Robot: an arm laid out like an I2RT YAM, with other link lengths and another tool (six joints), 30 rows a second.
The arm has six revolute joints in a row. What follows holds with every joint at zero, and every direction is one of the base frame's.
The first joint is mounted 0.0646 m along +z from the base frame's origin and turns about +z.
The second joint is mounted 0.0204 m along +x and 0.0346 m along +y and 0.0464 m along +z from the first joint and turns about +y.
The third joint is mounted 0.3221 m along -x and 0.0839 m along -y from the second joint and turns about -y.
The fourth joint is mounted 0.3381 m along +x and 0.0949 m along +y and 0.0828 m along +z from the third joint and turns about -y.
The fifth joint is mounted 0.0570 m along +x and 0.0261 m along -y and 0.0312 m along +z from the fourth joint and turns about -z.
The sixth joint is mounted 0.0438 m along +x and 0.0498 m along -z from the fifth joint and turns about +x.
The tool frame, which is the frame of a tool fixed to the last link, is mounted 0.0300 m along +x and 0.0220 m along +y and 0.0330 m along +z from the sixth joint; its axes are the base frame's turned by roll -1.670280, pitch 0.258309 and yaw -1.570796 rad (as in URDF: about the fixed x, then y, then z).
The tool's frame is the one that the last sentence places.
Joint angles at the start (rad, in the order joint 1, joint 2, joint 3, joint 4, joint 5, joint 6):
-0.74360 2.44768 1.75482 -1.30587 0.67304 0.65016
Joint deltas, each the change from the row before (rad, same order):
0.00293 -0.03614 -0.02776 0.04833 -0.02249 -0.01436
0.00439 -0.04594 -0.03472 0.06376 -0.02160 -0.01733
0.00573 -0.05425 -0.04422 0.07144 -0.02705 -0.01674
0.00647 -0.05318 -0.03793 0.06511 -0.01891 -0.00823
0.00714 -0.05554 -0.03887 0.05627 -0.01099 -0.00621
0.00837 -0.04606 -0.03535 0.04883 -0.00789 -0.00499
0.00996 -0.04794 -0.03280 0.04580 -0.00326 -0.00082
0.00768 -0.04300 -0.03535 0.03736 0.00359 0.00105
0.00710 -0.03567 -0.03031 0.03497 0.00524 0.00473
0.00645 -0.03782 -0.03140 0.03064 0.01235 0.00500
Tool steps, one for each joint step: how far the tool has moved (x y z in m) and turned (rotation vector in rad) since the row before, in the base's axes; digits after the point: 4 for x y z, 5 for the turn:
0.0020 0.0027 0.0087 -0.01384 -0.05227 0.00462
0.0028 0.0032 0.0117 -0.02504 -0.06460 0.01045
0.0023 0.0051 0.0131 -0.02605 -0.07318 0.01212
0.0024 0.0045 0.0151 -0.03557 -0.06976 0.00991
0.0009 0.0056 0.0164 -0.03728 -0.05982 0.01124
0.0008 0.0062 0.0125 -0.03111 -0.04826 0.01232
0.0008 0.0067 0.0145 -0.03667 -0.04823 0.01074
-0.0019 0.0066 0.0109 -0.03187 -0.03276 0.00650
-0.0016 0.0056 0.0088 -0.03084 -0.03015 0.00249
-0.0031 0.0057 0.0094 -0.03398 -0.02368 0.00031

